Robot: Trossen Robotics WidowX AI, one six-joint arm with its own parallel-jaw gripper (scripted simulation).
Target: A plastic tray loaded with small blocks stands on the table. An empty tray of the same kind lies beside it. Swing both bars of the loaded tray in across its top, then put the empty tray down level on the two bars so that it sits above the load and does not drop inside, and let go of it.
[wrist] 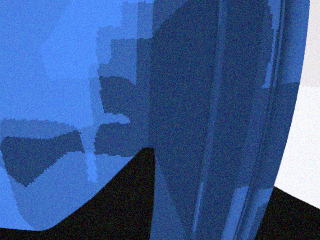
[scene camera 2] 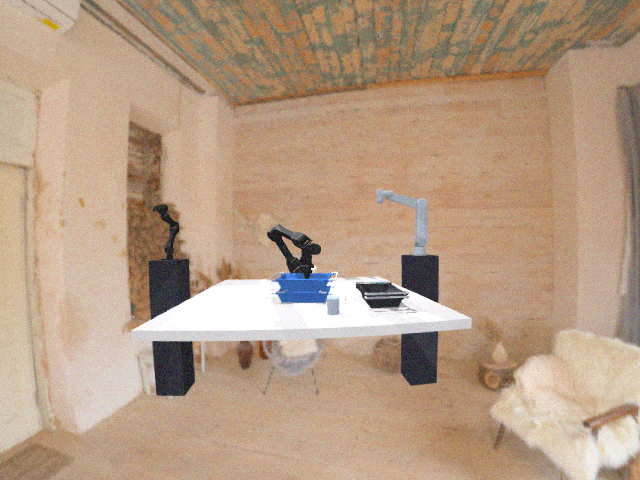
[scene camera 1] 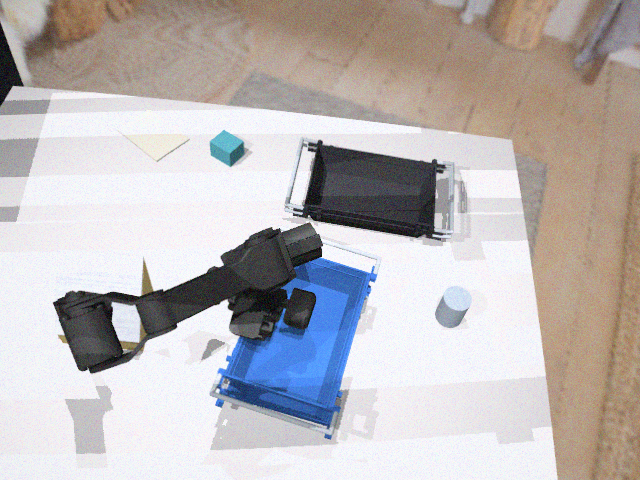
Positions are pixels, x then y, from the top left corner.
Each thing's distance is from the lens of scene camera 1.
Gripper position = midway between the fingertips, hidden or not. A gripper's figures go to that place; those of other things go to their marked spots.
my gripper [scene camera 1: 259, 321]: 106 cm
blue tray [scene camera 1: 307, 366]: 104 cm
